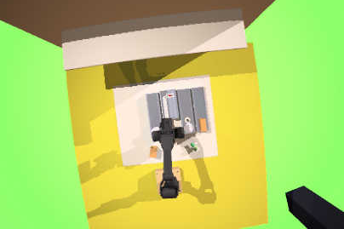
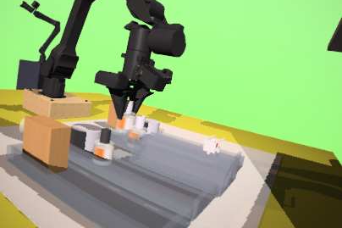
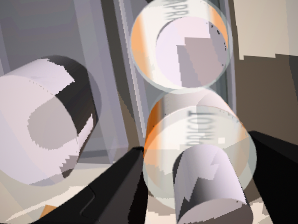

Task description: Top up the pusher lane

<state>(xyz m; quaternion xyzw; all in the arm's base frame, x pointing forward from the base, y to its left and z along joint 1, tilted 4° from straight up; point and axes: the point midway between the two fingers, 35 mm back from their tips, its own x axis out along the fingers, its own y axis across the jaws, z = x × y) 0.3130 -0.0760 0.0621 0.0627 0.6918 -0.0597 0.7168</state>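
The grey lane is 140 mm ahead of my gripper tip, 50 mm to the right of it and 40 mm below it. The rest, counted from my gripper tip: red mark (220 mm ahead, 80 mm to the right, 10 mm above).
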